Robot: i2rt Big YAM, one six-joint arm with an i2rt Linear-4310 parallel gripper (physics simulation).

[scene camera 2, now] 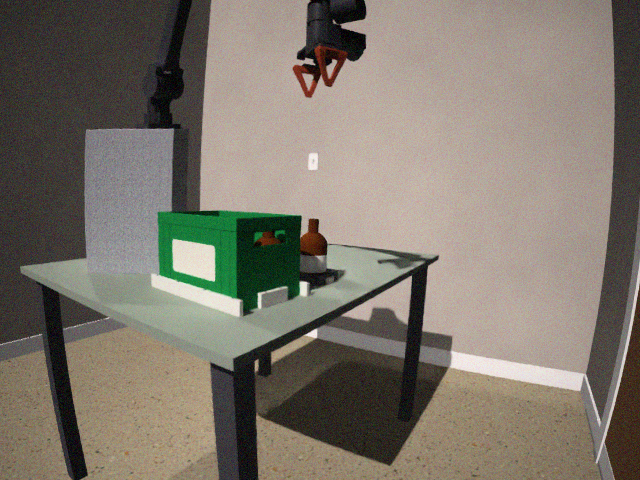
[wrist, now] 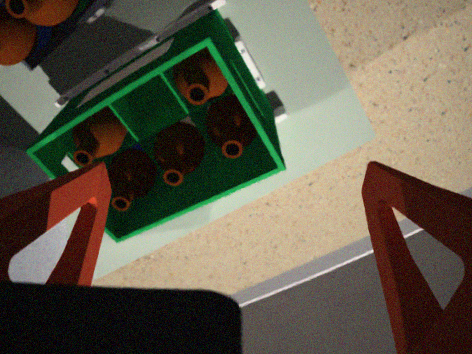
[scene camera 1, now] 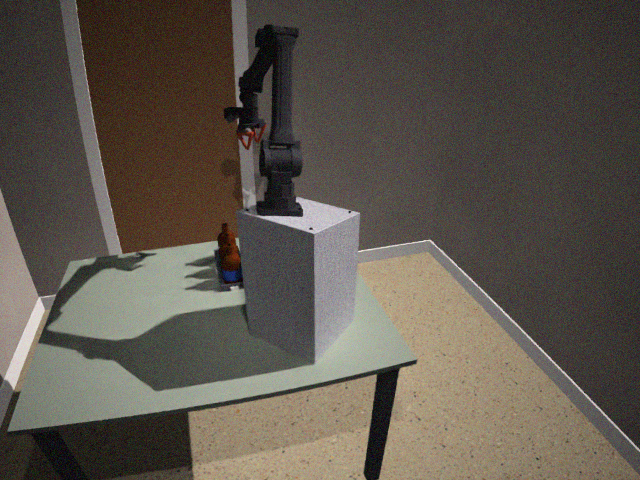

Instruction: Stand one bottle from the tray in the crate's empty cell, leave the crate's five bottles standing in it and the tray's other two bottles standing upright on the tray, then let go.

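Frame: origin at the arm's base, x up, y back, z right, level; millimetres.
Where they show: gripper, fingertip midpoint: (scene camera 2: 318, 92) (wrist: 236, 175) (scene camera 1: 252, 146); arm's base, link origin: (scene camera 2: 158, 128) (scene camera 1: 279, 211).
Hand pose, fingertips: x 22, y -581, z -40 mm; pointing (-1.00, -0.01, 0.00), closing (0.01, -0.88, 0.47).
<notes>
Each offset is from my fingertips to the top centre of the thing. "*": to the spot under its first point. Level surfaces: height alone.
The green crate {dx -265, dy +166, dz +98 mm} (scene camera 2: 268, 268) (wrist: 235, 175) stands on the table. In the wrist view several brown bottles {dx -277, dy +166, dz +139 mm} (wrist: 180, 147) stand in it, and the middle cell {* dx -432, dy +200, dz +93 mm} (wrist: 152, 110) of the row nearer the tray is empty. The dark tray {* dx -425, dy +46, dz -141 mm} (scene camera 2: 330, 277) is beside the crate. Brown bottles stand upright on it: one with a blue label {dx -280, dy +274, dz -118 mm} (scene camera 1: 231, 260), and one with a white label {* dx -351, dy +77, dz -106 mm} (scene camera 2: 313, 248); others overlap or are cut off. Tray bottles {* dx -325, dy +250, dz -103 mm} (wrist: 15, 42) show at the wrist view's top left corner. My gripper (scene camera 1: 252, 144) (scene camera 2: 318, 90) (wrist: 236, 175) is open and empty, high above crate and tray.
White stop blocks {* dx -423, dy +18, dz +104 mm} (scene camera 2: 272, 297) and a long white strip {* dx -423, dy +137, dz +202 mm} (scene camera 2: 196, 294) border the crate on the table {dx -440 mm} (scene camera 1: 129, 289) (scene camera 2: 124, 297). The tall grey pedestal (scene camera 1: 279, 279) (scene camera 2: 129, 206) carries the arm and hides the crate in scene camera 1. Walls stand around the table.
</notes>
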